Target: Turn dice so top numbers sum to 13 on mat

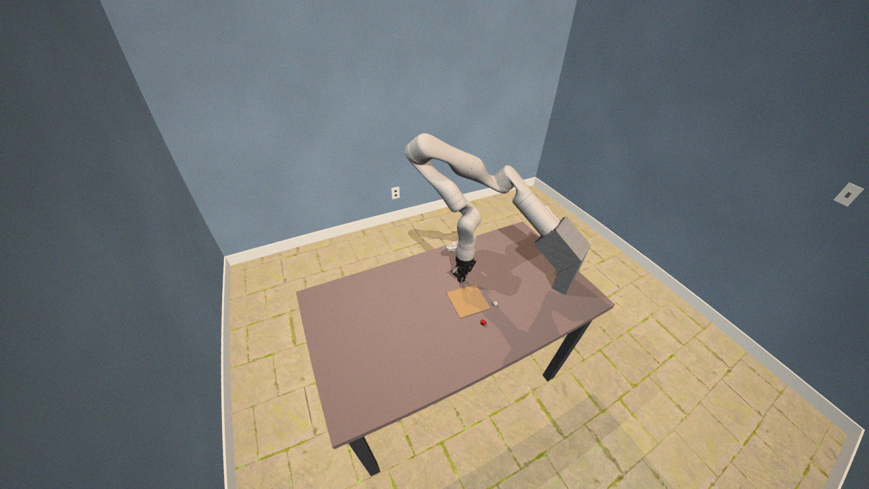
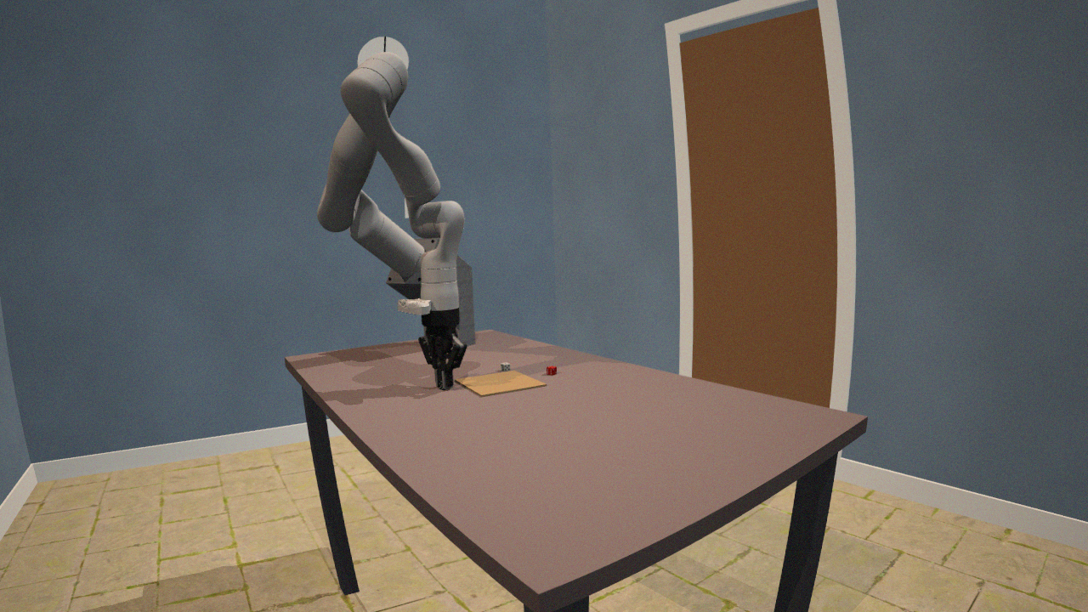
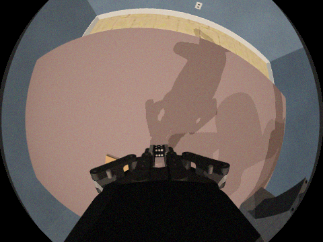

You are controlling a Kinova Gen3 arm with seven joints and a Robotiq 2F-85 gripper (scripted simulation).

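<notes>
Right now my hand is 90 mm to the right of the tan mat, 60 mm short of it and 20 mm above it. From my hand the other things lie so: red die: 210 mm to the left, 100 mm ahead, 10 mm below.
</notes>
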